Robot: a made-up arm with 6 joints.
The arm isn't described. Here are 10 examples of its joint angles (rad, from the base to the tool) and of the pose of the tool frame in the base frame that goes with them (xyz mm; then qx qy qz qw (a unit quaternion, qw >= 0)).
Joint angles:
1: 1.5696 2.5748 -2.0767 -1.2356 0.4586 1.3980
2: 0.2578 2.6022 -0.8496 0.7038 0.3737 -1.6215
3: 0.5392 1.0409 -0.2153 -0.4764 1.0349 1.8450
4: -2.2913 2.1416 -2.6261 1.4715 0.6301 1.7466
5: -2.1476 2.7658 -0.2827 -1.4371 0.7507 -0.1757
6: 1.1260 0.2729 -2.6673 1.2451 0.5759 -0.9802
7: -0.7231 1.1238 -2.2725 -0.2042 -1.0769 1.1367
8: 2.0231 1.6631 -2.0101 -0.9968 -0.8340 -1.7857
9: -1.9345 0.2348 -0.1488 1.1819 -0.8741 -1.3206
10: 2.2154 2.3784 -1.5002 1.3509 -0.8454 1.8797
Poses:
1: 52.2 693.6 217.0 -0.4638 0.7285 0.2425 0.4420
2: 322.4 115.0 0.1 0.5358 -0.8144 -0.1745 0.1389
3: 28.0 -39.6 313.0 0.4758 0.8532 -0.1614 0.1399
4: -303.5 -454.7 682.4 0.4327 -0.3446 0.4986 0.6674
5: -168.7 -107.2 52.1 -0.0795 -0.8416 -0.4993 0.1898
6: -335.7 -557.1 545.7 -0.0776 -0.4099 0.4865 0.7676
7: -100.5 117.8 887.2 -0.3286 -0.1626 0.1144 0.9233
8: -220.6 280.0 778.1 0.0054 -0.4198 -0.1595 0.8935
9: -50.6 111.0 382.7 0.5846 0.1116 -0.7903 0.1459
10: -281.6 523.2 229.3 -0.5265 -0.6335 -0.5129 0.2418
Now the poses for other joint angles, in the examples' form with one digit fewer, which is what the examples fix.
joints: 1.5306 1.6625 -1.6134 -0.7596 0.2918 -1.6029
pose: 42 439 592 -0.735 -0.213 -0.322 0.557
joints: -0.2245 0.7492 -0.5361 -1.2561 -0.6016 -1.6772
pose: 78 50 500 -0.681 -0.041 -0.702 0.206
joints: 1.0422 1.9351 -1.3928 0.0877 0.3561 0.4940
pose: 249 434 373 -0.220 0.902 0.278 0.246
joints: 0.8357 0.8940 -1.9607 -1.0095 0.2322 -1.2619
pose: -36 -76 855 -0.264 0.101 -0.646 0.709
